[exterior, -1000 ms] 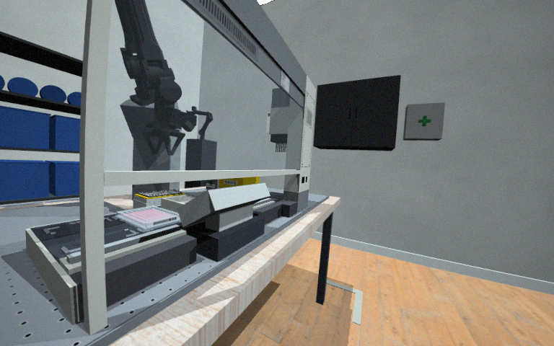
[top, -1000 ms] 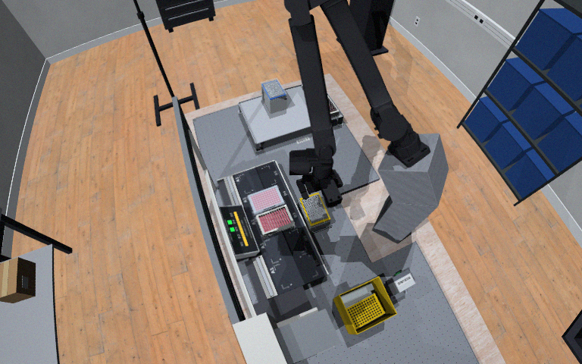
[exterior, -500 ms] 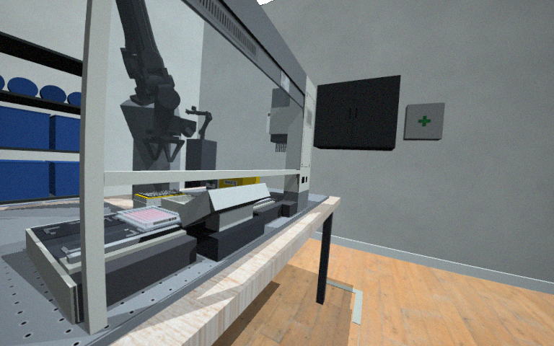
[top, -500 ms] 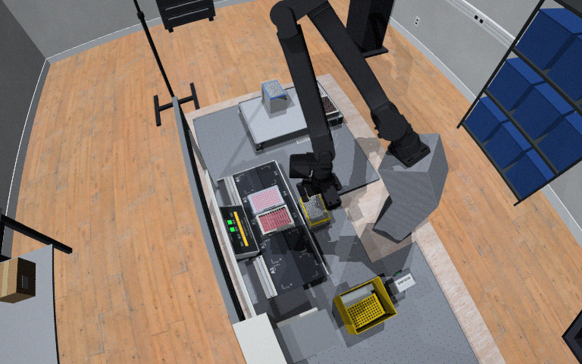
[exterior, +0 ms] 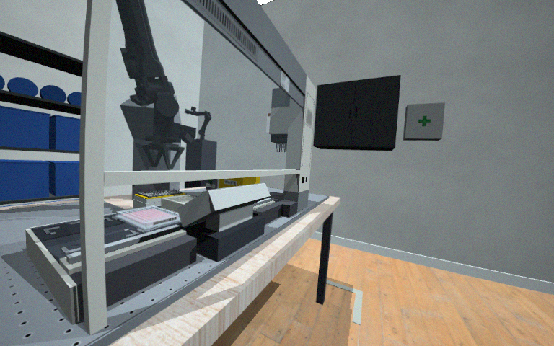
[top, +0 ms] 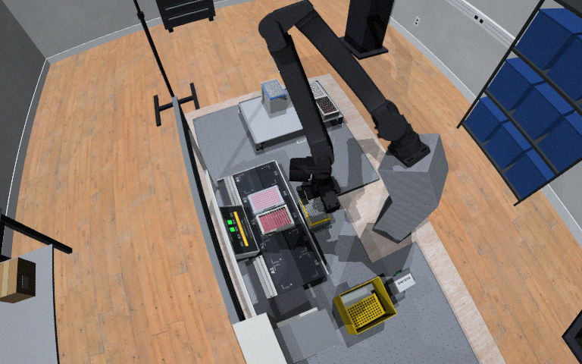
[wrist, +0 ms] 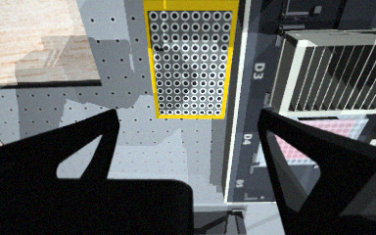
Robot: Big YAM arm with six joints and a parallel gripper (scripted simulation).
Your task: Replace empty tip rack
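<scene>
Right now the spare nest is 16 cm below my hand. Also, from my hand: clear tip-rack cover: 35 cm to the left, 12 cm below, 4 cm ahead; pink plate: 15 cm ahead, 13 cm to the right, 11 cm below; frame bar: 35 cm ahead.
</scene>
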